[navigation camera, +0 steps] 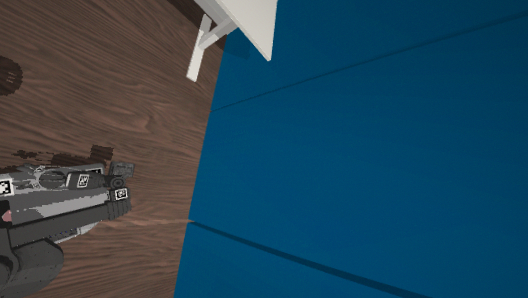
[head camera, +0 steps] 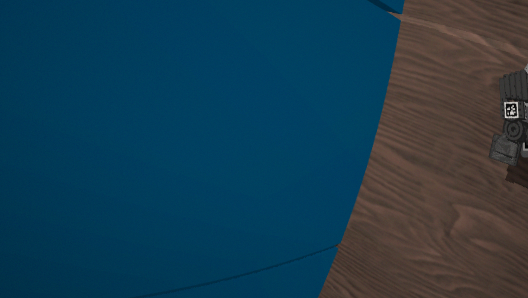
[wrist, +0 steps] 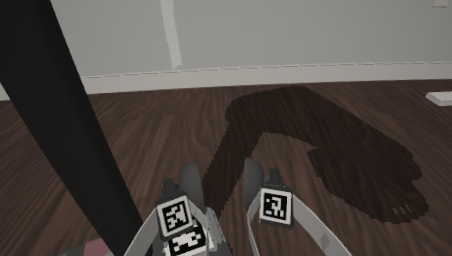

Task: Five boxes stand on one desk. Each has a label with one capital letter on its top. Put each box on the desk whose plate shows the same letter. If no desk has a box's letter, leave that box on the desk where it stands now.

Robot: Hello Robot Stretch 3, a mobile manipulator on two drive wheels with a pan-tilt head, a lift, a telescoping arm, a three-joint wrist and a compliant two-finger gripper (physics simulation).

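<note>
My gripper (wrist: pixel 221 178) is open and empty in the wrist view, with its two dark fingertips apart above the wood floor. Part of a white desk (navigation camera: pixel 255 25) shows at the top of the navigation view, with its corner in front of the blue wall and a white leg and foot below it. The boxes, their labels and the letter plates do not show in these views.
A blue wall (head camera: pixel 200 125) (navigation camera: pixel 350 150) meets the brown wood floor (head camera: pixel 430 125) (navigation camera: pixel 150 90). My folded arm (navigation camera: pixel 60 215) is at the lower left of the navigation view. A black post (wrist: pixel 70 125) and a grey wall (wrist: pixel 300 35) show in the wrist view.
</note>
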